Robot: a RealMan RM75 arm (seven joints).
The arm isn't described. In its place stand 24 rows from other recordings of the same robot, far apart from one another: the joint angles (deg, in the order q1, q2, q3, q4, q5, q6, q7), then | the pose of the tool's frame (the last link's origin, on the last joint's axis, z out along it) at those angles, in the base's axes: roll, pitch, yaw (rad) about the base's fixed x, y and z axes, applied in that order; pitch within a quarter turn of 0, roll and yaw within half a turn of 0; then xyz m.
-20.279, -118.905, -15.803, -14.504, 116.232, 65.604, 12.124 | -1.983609 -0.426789 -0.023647 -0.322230 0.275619 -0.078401
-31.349, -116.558, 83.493, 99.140, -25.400, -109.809, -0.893 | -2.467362 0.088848 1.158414 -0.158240 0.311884 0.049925
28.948, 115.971, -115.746, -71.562, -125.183, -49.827, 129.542 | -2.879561 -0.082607 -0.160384 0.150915 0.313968 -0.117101
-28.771, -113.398, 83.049, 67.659, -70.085, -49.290, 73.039 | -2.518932 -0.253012 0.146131 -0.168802 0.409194 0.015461
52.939, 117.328, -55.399, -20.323, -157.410, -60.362, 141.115 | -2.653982 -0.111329 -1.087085 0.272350 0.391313 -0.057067
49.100, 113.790, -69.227, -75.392, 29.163, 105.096, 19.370 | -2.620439 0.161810 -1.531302 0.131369 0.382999 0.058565
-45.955, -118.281, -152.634, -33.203, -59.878, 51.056, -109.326 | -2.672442 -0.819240 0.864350 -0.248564 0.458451 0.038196
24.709, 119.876, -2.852, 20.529, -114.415, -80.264, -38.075 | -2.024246 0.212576 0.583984 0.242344 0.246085 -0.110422
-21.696, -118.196, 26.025, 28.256, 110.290, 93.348, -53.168 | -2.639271 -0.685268 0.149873 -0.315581 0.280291 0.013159
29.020, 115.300, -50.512, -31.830, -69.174, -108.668, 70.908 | -2.805174 1.181540 0.092294 0.198691 0.315618 0.066938
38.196, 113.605, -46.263, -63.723, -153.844, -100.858, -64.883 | 2.796277 0.190310 2.444216 0.259098 0.357789 0.086998
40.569, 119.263, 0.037, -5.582, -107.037, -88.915, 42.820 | -2.206848 1.088842 0.232886 0.215260 0.365533 -0.008632
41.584, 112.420, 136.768, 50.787, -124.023, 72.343, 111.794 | 2.658451 -0.444491 2.610135 0.215291 0.437353 0.086688
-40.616, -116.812, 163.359, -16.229, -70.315, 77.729, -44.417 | -1.772141 -0.940658 -0.267819 -0.280457 0.399541 0.067296
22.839, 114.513, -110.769, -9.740, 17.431, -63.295, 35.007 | -1.948623 1.023925 -0.176168 0.349293 0.331812 0.009326
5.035, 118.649, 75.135, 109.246, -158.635, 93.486, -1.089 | -2.498284 -0.114636 -1.086178 0.204741 0.231714 -0.008146
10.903, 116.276, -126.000, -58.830, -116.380, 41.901, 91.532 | -1.612378 -0.202654 0.071858 0.238571 0.339343 -0.021513
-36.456, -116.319, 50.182, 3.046, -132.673, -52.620, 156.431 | -1.999949 -0.650608 0.168549 -0.319388 0.391989 -0.007251
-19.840, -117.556, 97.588, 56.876, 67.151, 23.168, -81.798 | -2.368629 -0.597685 0.318348 -0.216292 0.385550 -0.036818
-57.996, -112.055, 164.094, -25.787, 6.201, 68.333, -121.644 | -2.847976 -0.348708 1.203403 -0.279320 0.423450 0.025258
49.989, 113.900, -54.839, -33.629, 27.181, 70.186, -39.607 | -2.671630 -0.020910 -1.038652 0.255436 0.414391 -0.001185
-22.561, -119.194, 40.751, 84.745, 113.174, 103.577, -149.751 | 3.110422 -0.530150 1.099752 -0.203841 0.310707 0.120371
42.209, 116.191, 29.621, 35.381, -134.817, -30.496, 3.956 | -2.458448 0.513200 -0.108831 0.164381 0.367039 -0.140206
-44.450, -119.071, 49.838, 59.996, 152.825, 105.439, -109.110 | -3.059839 0.265027 0.461605 -0.207499 0.353870 0.029091
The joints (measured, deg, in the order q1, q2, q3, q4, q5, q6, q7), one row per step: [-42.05, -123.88, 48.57, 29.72, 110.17, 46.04, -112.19]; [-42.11, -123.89, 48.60, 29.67, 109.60, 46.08, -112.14]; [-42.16, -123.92, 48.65, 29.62, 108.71, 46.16, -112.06]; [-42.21, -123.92, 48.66, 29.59, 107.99, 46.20, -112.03]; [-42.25, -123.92, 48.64, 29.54, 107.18, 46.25, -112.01]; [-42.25, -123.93, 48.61, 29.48, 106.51, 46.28, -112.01]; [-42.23, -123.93, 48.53, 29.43, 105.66, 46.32, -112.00]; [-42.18, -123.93, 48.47, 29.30, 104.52, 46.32, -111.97]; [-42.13, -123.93, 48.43, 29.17, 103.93, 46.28, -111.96]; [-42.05, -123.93, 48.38, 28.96, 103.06, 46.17, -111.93]
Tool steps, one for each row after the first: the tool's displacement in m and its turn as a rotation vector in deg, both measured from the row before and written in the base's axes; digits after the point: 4 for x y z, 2 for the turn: [0.0012, 0.0005, 0.0001, 0.15, -0.49, 0.02]; [0.0017, 0.0005, 0.0002, 0.24, -0.77, 0.04]; [0.0013, 0.0007, 0.0005, 0.25, -0.63, 0.07]; [0.0013, 0.0007, 0.0006, 0.28, -0.75, 0.14]; [0.0008, 0.0004, 0.0004, 0.23, -0.64, 0.18]; [0.0008, 0.0005, 0.0008, 0.34, -0.82, 0.25]; [0.0006, 0.0005, 0.0008, 0.43, -1.04, 0.39]; [-0.0001, 0.0000, 0.0002, 0.21, -0.54, 0.30]; [-0.0003, 0.0001, 0.0003, 0.32, -0.76, 0.47]
